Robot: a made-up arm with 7 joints. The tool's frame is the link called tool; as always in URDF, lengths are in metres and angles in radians.
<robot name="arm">
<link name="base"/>
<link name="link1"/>
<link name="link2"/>
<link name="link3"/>
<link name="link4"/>
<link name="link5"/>
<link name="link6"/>
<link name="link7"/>
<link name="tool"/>
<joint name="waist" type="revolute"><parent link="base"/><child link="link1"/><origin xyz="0.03 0.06 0.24" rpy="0 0 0"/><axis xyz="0 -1 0"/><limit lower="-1.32" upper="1.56"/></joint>
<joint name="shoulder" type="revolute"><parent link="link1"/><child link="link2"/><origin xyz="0.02 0.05 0.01" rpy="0 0 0"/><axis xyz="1 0 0"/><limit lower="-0.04" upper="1.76"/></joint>
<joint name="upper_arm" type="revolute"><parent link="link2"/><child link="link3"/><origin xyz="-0.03 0.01 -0.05" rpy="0 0 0"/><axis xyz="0 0 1"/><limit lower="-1.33" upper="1.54"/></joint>
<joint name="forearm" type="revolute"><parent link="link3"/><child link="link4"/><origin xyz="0.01 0.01 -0.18" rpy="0 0 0"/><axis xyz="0 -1 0"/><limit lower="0.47" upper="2.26"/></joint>
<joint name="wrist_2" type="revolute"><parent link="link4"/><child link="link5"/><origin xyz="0 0 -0.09" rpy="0 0 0"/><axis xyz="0 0 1"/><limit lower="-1.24" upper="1.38"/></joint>
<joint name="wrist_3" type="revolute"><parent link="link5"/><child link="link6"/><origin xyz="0.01 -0.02 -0.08" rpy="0 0 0"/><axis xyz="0 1 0"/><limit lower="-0.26" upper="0.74"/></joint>
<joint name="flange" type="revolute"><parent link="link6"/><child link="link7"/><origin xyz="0.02 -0.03 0" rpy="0 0 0"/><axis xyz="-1 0 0"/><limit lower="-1.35" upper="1.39"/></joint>
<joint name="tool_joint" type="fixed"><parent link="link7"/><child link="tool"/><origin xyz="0.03 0.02 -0.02" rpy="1.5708 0 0"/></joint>
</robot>
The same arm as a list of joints. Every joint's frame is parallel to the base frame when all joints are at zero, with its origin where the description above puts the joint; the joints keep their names.
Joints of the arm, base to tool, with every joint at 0 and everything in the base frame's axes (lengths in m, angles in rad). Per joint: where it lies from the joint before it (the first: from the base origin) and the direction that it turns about. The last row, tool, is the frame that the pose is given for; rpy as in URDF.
waist: axis -y origin 0.0300 0.0600 0.2400
shoulder: axis +x origin 0.0200 0.0500 0.0100
upper_arm: axis +z origin -0.0300 0.0100 -0.0500
forearm: axis -y origin 0.0100 0.0100 -0.1800
wrist_2: axis +z origin 0.0000 0.0000 -0.0900
wrist_3: axis +y origin 0.0100 -0.0200 -0.0800
flange: axis -x origin 0.0200 -0.0300 0.0000
tool: origin 0.0300 0.0200 -0.0200 rpy 1.5708 0.0000 0.0000
Joint limits (rad, base to tool): -1.3200..1.5600 -0.0400..1.7600 -1.3300..1.5400 0.4700..2.2600 -1.2400..1.3800 -0.2600..0.7400 -1.3500..1.3900

